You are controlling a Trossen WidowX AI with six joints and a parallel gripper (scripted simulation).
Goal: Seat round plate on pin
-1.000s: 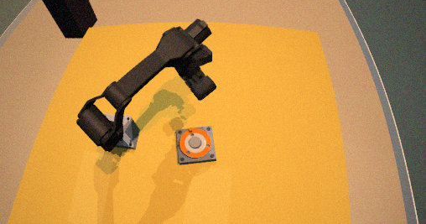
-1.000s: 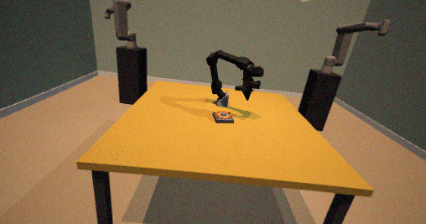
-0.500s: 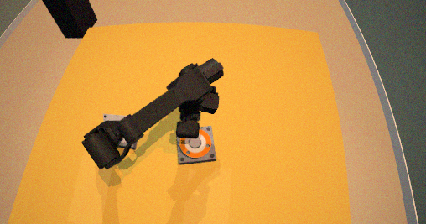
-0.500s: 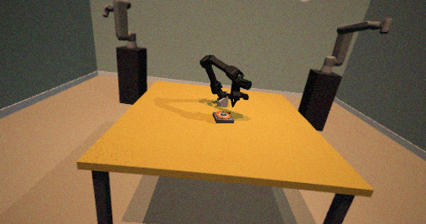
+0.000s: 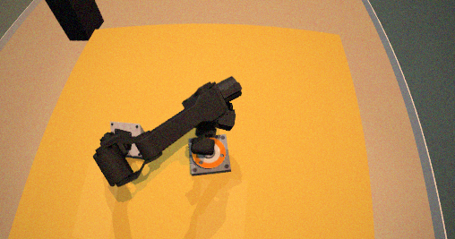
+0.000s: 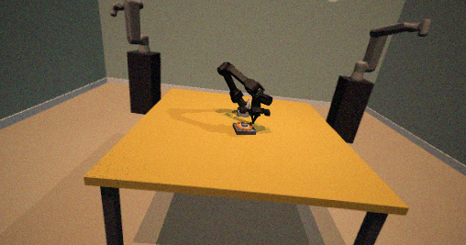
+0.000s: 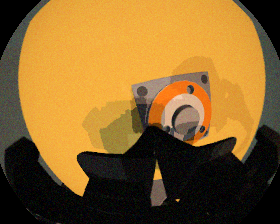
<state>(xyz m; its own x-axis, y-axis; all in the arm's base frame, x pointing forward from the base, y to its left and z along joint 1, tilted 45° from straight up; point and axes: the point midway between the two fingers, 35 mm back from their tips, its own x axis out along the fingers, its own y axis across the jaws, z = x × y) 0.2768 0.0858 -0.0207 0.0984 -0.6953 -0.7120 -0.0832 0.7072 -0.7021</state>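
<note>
The square grey base lies 50 mm to the right of my gripper tip, 30 mm below it and 10 mm ahead of it.
</note>
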